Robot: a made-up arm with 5 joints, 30 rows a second.
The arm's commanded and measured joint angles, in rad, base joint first. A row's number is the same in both.
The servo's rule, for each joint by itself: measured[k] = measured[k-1] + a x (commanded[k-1-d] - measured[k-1]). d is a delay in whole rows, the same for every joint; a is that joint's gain. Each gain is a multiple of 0.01, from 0.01 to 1. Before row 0 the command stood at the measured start. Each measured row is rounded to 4 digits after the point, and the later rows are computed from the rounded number. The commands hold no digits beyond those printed.
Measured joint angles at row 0:
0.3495, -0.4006, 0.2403, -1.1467, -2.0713
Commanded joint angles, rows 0 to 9:
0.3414, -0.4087, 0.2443, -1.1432, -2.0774
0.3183, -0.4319, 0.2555, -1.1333, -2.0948
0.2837, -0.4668, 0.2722, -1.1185, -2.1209
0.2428, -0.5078, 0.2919, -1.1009, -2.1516
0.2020, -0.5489, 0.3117, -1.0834, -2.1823
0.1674, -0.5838, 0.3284, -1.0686, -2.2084
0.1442, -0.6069, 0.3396, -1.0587, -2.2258
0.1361, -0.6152, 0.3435, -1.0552, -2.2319
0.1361, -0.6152, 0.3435, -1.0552, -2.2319
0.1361, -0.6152, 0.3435, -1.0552, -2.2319
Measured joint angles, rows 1 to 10:
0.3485, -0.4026, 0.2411, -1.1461, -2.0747
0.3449, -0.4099, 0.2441, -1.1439, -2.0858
0.3376, -0.4241, 0.2500, -1.1396, -2.1051
0.3262, -0.4450, 0.2588, -1.1330, -2.1307
0.3113, -0.4710, 0.2699, -1.1246, -2.1591
0.2940, -0.4992, 0.2822, -1.1151, -2.1862
0.2760, -0.5261, 0.2943, -1.1055, -2.2080
0.2592, -0.5484, 0.3046, -1.0969, -2.2211
0.2444, -0.5651, 0.3128, -1.0898, -2.2270
0.2314, -0.5776, 0.3192, -1.0839, -2.2297
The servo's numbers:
d 0
a 0.12 0.25 0.21 0.17 0.55

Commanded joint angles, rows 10 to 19:
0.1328, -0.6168, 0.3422, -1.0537, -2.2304
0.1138, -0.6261, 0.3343, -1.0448, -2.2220
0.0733, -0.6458, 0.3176, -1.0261, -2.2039
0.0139, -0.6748, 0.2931, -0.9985, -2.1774
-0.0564, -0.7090, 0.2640, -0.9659, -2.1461
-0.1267, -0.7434, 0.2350, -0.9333, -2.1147
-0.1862, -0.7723, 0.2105, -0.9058, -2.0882
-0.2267, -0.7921, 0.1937, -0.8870, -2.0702
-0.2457, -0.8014, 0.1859, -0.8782, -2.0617
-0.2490, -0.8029, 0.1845, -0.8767, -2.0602
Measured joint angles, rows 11 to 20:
0.2196, -0.5874, 0.3240, -1.0788, -2.2301
0.2069, -0.5971, 0.3262, -1.0730, -2.2256
0.1909, -0.6093, 0.3244, -1.0650, -2.2137
0.1697, -0.6257, 0.3178, -1.0537, -2.1937
0.1426, -0.6465, 0.3065, -1.0388, -2.1675
0.1103, -0.6707, 0.2915, -1.0209, -2.1385
0.0747, -0.6961, 0.2745, -1.0013, -2.1108
0.0385, -0.7201, 0.2575, -0.9819, -2.0885
0.0044, -0.7404, 0.2425, -0.9643, -2.0738
-0.0260, -0.7560, 0.2303, -0.9494, -2.0663

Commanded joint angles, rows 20 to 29:
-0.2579, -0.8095, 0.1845, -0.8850, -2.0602
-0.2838, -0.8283, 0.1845, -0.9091, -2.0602
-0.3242, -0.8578, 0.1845, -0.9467, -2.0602
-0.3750, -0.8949, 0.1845, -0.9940, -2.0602
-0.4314, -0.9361, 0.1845, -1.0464, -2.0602
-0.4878, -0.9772, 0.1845, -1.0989, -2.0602
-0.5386, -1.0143, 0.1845, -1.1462, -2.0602
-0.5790, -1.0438, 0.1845, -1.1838, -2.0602
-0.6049, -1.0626, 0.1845, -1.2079, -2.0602
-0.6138, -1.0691, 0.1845, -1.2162, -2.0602
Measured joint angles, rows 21 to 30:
-0.0538, -0.7694, 0.2207, -0.9385, -2.0629
-0.0814, -0.7841, 0.2131, -0.9335, -2.0614
-0.1105, -0.8025, 0.2071, -0.9357, -2.0607
-0.1422, -0.8256, 0.2024, -0.9456, -2.0604
-0.1769, -0.8532, 0.1986, -0.9627, -2.0603
-0.2142, -0.8842, 0.1956, -0.9859, -2.0602
-0.2531, -0.9167, 0.1933, -1.0132, -2.0602
-0.2922, -0.9485, 0.1915, -1.0422, -2.0602
-0.3297, -0.9770, 0.1900, -1.0704, -2.0602
-0.3638, -1.0000, 0.1888, -1.0952, -2.0602

